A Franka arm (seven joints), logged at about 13 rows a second.
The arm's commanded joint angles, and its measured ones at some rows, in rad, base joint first. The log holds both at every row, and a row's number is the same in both.
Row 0, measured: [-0.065, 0.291, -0.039, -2.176, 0.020, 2.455, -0.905]
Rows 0 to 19, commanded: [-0.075, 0.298, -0.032, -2.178, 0.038, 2.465, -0.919]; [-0.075, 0.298, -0.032, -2.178, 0.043, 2.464, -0.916]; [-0.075, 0.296, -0.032, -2.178, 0.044, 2.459, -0.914]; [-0.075, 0.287, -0.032, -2.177, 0.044, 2.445, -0.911]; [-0.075, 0.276, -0.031, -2.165, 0.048, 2.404, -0.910]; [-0.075, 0.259, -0.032, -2.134, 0.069, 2.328, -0.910]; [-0.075, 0.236, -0.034, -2.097, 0.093, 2.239, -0.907]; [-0.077, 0.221, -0.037, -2.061, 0.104, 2.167, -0.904]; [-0.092, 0.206, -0.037, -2.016, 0.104, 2.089, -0.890]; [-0.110, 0.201, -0.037, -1.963, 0.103, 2.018, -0.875]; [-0.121, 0.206, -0.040, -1.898, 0.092, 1.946, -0.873]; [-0.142, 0.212, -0.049, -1.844, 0.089, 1.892, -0.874]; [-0.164, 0.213, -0.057, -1.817, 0.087, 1.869, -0.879]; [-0.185, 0.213, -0.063, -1.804, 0.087, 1.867, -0.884]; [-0.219, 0.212, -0.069, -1.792, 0.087, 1.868, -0.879]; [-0.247, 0.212, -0.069, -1.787, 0.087, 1.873, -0.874]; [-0.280, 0.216, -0.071, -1.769, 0.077, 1.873, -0.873]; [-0.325, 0.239, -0.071, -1.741, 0.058, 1.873, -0.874]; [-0.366, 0.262, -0.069, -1.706, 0.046, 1.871, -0.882]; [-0.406, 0.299, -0.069, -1.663, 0.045, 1.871, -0.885]
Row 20, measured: [-0.334, 0.225, -0.082, -1.765, 0.057, 1.891, -0.882]
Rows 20 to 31, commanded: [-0.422, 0.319, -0.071, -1.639, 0.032, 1.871, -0.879]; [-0.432, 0.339, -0.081, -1.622, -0.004, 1.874, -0.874]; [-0.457, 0.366, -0.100, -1.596, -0.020, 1.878, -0.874]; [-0.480, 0.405, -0.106, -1.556, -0.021, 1.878, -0.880]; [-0.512, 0.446, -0.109, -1.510, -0.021, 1.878, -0.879]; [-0.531, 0.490, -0.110, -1.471, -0.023, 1.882, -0.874]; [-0.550, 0.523, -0.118, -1.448, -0.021, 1.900, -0.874]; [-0.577, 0.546, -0.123, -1.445, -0.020, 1.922, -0.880]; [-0.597, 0.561, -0.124, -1.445, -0.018, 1.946, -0.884]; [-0.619, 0.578, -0.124, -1.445, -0.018, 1.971, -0.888]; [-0.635, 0.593, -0.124, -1.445, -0.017, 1.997, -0.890]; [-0.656, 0.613, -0.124, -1.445, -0.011, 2.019, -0.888]
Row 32, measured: [-0.622, 0.575, -0.133, -1.483, -0.009, 2.001, -0.885]
